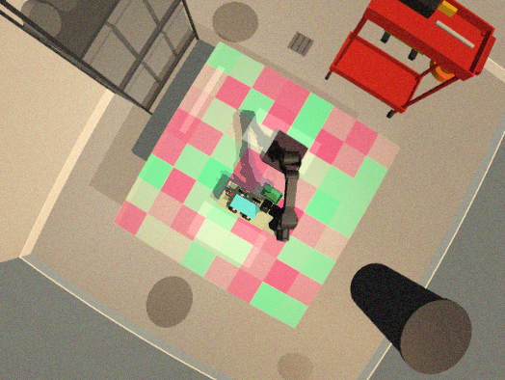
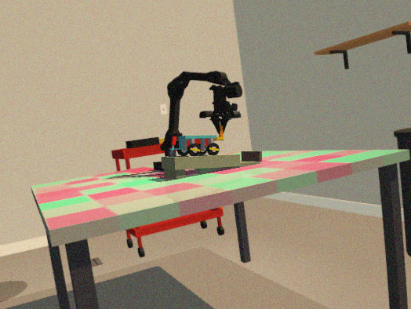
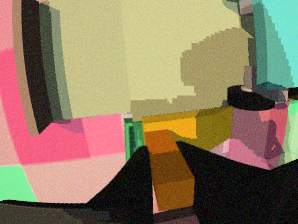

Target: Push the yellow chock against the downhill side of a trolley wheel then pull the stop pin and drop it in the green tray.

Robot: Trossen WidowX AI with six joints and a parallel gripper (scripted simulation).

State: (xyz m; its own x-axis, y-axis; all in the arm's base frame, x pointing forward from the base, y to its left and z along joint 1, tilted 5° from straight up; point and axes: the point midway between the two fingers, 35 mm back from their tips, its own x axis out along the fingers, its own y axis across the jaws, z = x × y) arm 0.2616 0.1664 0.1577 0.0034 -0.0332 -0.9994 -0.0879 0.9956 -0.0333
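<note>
Now: gripper tip 25 cm to the left of the red-headed stop pin, 6 cm short of it and 2 cm above it. Round my gripper tip: dark box 12 cm below, 11 cm to the left, 5 cm ahead; then cyan trolley 15 cm to the right, 7 cm ahead, 4 cm below; then yellow chock 2 cm to the right, 1 cm below.
</note>
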